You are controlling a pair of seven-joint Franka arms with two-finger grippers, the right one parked.
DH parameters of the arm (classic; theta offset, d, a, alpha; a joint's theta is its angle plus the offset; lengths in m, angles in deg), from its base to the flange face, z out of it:
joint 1: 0 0.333 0 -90
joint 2: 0 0 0 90
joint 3: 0 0.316 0.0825 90
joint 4: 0 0 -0.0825 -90
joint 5: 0 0.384 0 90
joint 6: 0 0 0.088 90
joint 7: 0 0.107 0 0
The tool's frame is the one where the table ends.
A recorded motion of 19 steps. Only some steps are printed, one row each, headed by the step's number.
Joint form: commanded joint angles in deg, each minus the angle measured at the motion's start. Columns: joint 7, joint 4, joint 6, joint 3, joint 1, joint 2, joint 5.
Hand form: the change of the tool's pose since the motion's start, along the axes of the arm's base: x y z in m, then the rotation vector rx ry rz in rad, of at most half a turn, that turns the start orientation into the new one. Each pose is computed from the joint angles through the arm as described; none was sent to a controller.
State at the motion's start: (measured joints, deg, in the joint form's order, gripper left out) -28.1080 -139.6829 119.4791 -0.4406 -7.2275 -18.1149 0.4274
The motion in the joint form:
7: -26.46 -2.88 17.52 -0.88 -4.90 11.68 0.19
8: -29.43 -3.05 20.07 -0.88 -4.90 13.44 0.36
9: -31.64 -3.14 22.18 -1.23 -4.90 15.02 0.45
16: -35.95 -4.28 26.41 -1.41 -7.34 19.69 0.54
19: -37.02 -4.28 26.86 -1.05 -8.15 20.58 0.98
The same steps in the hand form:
7: 0.0184 -0.0496 -0.0872 -0.0043 -0.0550 0.3564
8: 0.0218 -0.0505 -0.0986 -0.0076 -0.0656 0.4056
9: 0.0238 -0.0540 -0.1088 -0.0109 -0.0728 0.4366
16: 0.0154 -0.0741 -0.1479 -0.0009 -0.0472 0.4640
19: 0.0141 -0.0776 -0.1544 0.0064 -0.0426 0.4682

